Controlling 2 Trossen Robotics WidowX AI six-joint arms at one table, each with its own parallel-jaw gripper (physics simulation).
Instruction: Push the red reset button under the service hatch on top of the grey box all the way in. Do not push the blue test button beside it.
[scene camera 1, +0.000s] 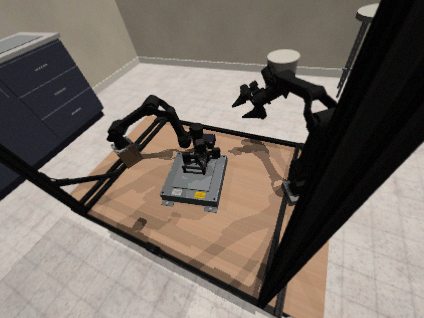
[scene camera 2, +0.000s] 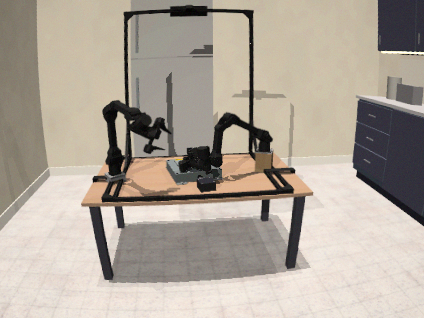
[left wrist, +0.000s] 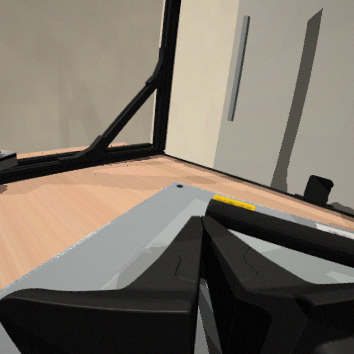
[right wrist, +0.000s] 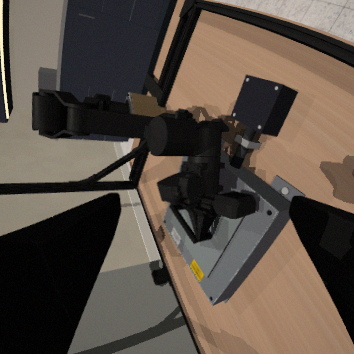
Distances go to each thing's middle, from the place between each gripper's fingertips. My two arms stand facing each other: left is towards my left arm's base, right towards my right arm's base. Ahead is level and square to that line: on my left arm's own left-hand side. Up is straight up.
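Labels:
The black handle (scene camera 1: 191, 175) is 240 mm behind my right gripper, 160 mm to the left of it and 180 mm below it. As for the grey box (scene camera 1: 210, 199), my right gripper is 150 mm to the right of it, 180 mm past it and 230 mm above it.
Counted from my left gripper, the grey box is 70 mm below, 50 mm to the left and 40 mm ahead. My left gripper is 50 mm to the right of the black handle, and it's 10 mm above the handle and 10 mm past it too.

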